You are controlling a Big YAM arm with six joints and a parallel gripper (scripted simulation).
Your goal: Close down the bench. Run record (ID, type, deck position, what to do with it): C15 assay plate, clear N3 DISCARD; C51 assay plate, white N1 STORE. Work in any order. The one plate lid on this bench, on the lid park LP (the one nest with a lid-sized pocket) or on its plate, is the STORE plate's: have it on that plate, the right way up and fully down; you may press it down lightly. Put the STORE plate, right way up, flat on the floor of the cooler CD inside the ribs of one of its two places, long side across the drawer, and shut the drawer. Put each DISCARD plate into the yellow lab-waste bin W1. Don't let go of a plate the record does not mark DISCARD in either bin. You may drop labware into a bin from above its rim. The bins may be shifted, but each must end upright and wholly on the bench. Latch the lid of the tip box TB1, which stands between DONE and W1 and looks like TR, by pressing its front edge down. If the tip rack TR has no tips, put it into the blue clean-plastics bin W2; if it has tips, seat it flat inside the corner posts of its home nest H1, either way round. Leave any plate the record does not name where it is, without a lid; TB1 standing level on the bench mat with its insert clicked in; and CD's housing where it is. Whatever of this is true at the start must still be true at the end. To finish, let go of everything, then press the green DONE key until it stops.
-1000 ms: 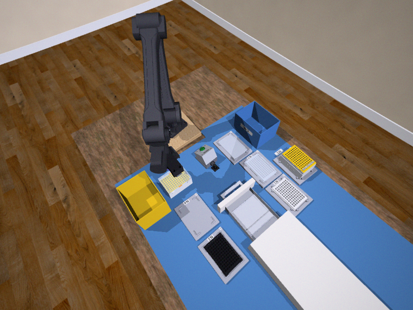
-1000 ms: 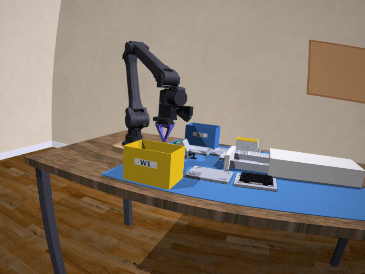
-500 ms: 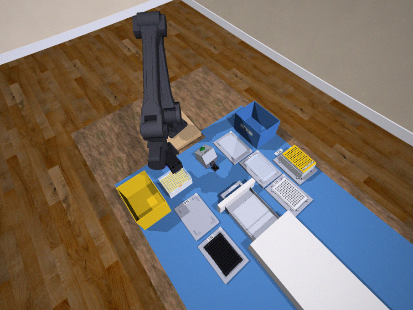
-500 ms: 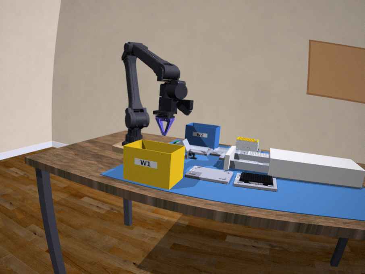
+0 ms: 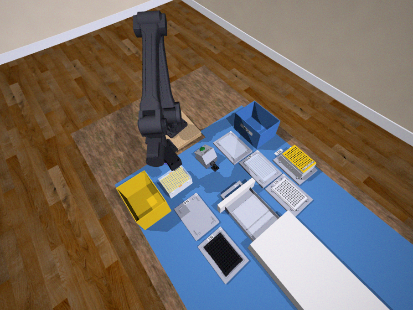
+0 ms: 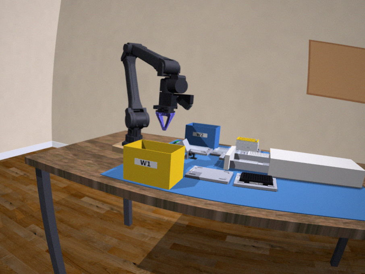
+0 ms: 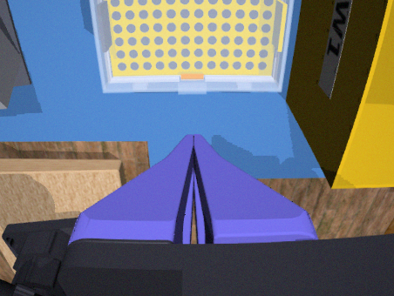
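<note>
Right now the clear plate lid is 33 cm to the left of my hand, 14 cm below it and 9 cm ahead of it. Round my hand: tip box lid: 10 cm below, 3 cm ahead; then green DONE key: 19 cm to the left, 9 cm below, 1 cm ahead; then yellow bin W1: 16 cm to the right, 12 cm below, 1 cm ahead.
</note>
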